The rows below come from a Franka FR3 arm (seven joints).
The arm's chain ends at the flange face. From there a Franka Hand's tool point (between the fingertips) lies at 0.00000 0.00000 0.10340 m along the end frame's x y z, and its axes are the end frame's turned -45 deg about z.
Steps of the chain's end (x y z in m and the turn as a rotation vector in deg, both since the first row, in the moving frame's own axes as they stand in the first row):
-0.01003 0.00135 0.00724 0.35 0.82 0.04
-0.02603 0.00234 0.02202 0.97 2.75 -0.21
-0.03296 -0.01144 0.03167 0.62 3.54 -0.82
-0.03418 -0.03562 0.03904 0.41 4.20 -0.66
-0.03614 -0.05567 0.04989 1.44 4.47 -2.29
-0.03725 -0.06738 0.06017 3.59 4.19 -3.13
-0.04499 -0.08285 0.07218 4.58 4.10 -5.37
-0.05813 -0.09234 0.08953 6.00 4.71 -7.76
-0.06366 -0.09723 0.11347 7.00 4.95 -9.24
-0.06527 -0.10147 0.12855 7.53 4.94 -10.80
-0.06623 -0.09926 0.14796 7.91 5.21 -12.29
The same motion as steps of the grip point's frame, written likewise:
-0.00655 -0.00554 0.00723 -0.33 0.83 0.04
-0.01531 -0.01449 0.02189 -1.26 2.63 -0.21
-0.00989 -0.02771 0.03147 -2.06 2.94 -0.82
0.00692 -0.04456 0.03876 -2.68 3.26 -0.66
0.02142 -0.06121 0.04954 -2.14 4.18 -2.29
0.03123 -0.07349 0.05969 -0.42 5.50 -3.13
0.03778 -0.09153 0.07159 0.34 6.14 -5.37
0.03766 -0.10896 0.08862 0.91 7.57 -7.76
0.03865 -0.11759 0.11232 1.45 8.45 -9.24
0.04104 -0.12267 0.12728 1.83 8.82 -10.80
0.03953 -0.12221 0.14656 1.91 9.28 -12.29

